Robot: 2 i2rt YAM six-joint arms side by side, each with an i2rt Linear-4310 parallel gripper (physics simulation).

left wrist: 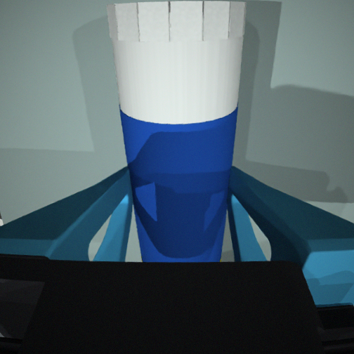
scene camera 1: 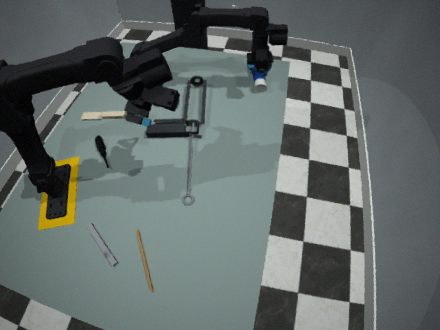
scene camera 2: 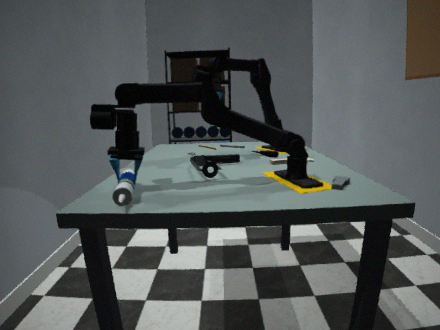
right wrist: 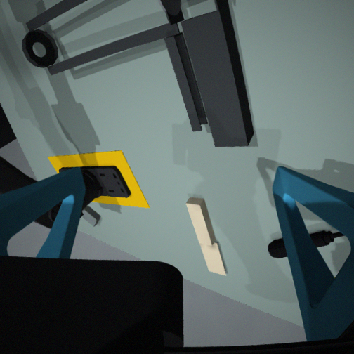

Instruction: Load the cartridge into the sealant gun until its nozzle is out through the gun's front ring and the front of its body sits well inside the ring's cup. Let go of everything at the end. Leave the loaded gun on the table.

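Places are measured from the left arm's base along level axes (x ahead, y left, z up), in millimetres.
Where they show: left gripper, fingertip midpoint: (scene camera 1: 259, 76); left arm's base, origin of the base link: (scene camera 2: 296, 179); right arm's base, origin of the base link: (scene camera 1: 59, 191) (scene camera 2: 276, 149).
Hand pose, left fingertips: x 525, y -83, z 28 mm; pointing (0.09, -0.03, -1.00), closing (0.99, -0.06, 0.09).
Note:
Things, the pixels of their top centre, and the offset from my left fingertips. "spot": a spot on its surface instead.
- cartridge, middle of its top: (scene camera 2: 124, 179) (scene camera 1: 258, 64) 59 mm left, 3 mm ahead, 22 mm up
- dark sealant gun, surface spot: (scene camera 1: 167, 131) spot: 286 mm right, 371 mm back, 4 mm up
- black screwdriver, middle of its top: (scene camera 1: 101, 150) (scene camera 2: 264, 150) 348 mm right, 608 mm back, 1 mm down
- grey bar, middle of its top: (scene camera 1: 100, 243) 672 mm right, 555 mm back, 17 mm down
- wooden stick, middle of its top: (scene camera 1: 144, 259) 719 mm right, 420 mm back, 21 mm down
- grey block, middle of its top: (scene camera 2: 339, 180) 190 mm left, 613 mm back, 13 mm down
The cartridge (scene camera 1: 260, 84) (scene camera 2: 127, 182) (left wrist: 177, 80), white with a blue band, is held above the table. Its nozzle end faces scene camera 2; its white ribbed rear rim shows in the left wrist view. My left gripper (scene camera 1: 259, 70) (scene camera 2: 126, 176) (left wrist: 179, 177) is shut on its blue body. The dark sealant gun (scene camera 1: 167, 131) (scene camera 2: 227, 159) (right wrist: 215, 80) lies on the table, apart from the cartridge, its front ring (scene camera 1: 192, 81) (scene camera 2: 204, 170) (right wrist: 51, 48) at the far end in scene camera 1. Its rod (scene camera 1: 189, 170) extends backward. My right gripper (scene camera 1: 145, 121) (right wrist: 178, 177) is open and empty, above the table near the handle.
A pale wooden piece (scene camera 1: 102, 115) (scene camera 2: 290, 161) (right wrist: 204, 230) and a black screwdriver (scene camera 1: 101, 145) (right wrist: 280, 247) lie beside the gun's handle. A grey bar (scene camera 1: 103, 246) and a wooden stick (scene camera 1: 145, 262) lie farther off. A grey block (scene camera 2: 340, 182) lies by the left arm's base.

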